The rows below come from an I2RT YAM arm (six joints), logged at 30 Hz.
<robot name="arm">
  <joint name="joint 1" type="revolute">
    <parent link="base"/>
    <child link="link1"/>
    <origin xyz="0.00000 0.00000 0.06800"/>
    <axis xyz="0 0 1"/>
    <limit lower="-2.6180" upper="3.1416"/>
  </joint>
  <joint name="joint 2" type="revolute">
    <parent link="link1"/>
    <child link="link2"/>
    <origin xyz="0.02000 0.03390 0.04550" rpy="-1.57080 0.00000 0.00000"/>
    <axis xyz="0 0 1"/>
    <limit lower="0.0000" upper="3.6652"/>
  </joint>
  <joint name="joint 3" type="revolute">
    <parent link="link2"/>
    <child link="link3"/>
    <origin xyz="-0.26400 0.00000 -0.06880" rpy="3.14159 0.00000 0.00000"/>
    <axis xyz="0 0 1"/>
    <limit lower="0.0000" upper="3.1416"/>
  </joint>
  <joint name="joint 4" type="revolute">
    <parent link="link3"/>
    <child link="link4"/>
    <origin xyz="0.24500 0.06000 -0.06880"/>
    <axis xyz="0 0 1"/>
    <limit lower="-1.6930" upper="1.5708"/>
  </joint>
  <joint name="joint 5" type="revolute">
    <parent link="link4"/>
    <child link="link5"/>
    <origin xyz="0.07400 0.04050 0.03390" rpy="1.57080 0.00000 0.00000"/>
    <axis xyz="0 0 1"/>
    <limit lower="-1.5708" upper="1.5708"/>
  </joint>
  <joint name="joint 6" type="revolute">
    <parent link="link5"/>
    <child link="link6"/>
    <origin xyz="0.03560 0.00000 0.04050" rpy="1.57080 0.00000 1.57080"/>
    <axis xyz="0 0 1"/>
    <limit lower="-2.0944" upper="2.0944"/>
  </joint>
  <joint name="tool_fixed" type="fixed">
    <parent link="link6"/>
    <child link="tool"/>
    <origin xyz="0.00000 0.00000 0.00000" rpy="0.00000 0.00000 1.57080"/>
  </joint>
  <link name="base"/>
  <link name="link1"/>
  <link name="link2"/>
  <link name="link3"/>
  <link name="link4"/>
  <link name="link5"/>
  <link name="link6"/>
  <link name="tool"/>
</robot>
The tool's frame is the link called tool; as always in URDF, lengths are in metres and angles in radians.
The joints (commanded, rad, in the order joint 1, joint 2, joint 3, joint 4, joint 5, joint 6), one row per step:
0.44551 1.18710 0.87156 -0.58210 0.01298 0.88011
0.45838 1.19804 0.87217 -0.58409 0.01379 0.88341
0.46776 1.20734 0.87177 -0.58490 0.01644 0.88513
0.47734 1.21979 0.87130 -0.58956 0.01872 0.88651
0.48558 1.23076 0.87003 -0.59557 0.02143 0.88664
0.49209 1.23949 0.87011 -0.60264 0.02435 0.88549
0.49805 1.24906 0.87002 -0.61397 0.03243 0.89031
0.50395 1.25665 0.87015 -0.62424 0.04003 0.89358
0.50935 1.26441 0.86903 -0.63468 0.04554 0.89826
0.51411 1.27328 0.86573 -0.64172 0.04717 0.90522
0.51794 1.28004 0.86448 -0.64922 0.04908 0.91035
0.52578 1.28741 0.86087 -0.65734 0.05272 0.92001
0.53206 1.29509 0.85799 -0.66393 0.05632 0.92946
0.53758 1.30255 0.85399 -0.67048 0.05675 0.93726
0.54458 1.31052 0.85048 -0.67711 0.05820 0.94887
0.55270 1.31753 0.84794 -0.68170 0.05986 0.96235
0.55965 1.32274 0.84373 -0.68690 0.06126 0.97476
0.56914 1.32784 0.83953 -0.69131 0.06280 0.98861
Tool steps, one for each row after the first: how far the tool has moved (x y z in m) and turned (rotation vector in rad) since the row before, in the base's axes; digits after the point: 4 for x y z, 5 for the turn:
-0.0001 0.0034 -0.0024 -0.00410 0.01166 0.00978
0.0001 0.0025 -0.0023 -0.00562 0.00891 0.00640
0.0000 0.0026 -0.0032 -0.00888 0.01518 0.00711
-0.0002 0.0021 -0.0033 -0.01033 0.01519 0.00655
-0.0003 0.0016 -0.0024 -0.01009 0.01247 0.00579
-0.0004 0.0011 -0.0029 -0.01347 0.01643 -0.00253
-0.0006 0.0010 -0.0023 -0.01253 0.01322 -0.00095
-0.0007 0.0009 -0.0027 -0.01125 0.01563 -0.00147
-0.0006 0.0009 -0.0034 -0.00740 0.01750 -0.00206
-0.0005 0.0007 -0.0023 -0.00679 0.01370 -0.00157
-0.0013 0.0013 -0.0032 -0.00807 0.01683 -0.00238
-0.0009 0.0011 -0.0029 -0.00740 0.01494 -0.00375
-0.0011 0.0009 -0.0032 -0.00631 0.01668 -0.00165
-0.0012 0.0012 -0.0031 -0.00585 0.01683 -0.00409
-0.0011 0.0016 -0.0025 -0.00350 0.01350 -0.00482
-0.0014 0.0010 -0.0026 -0.00420 0.01372 -0.00496
-0.0017 0.0016 -0.0025 -0.00355 0.01296 -0.00385

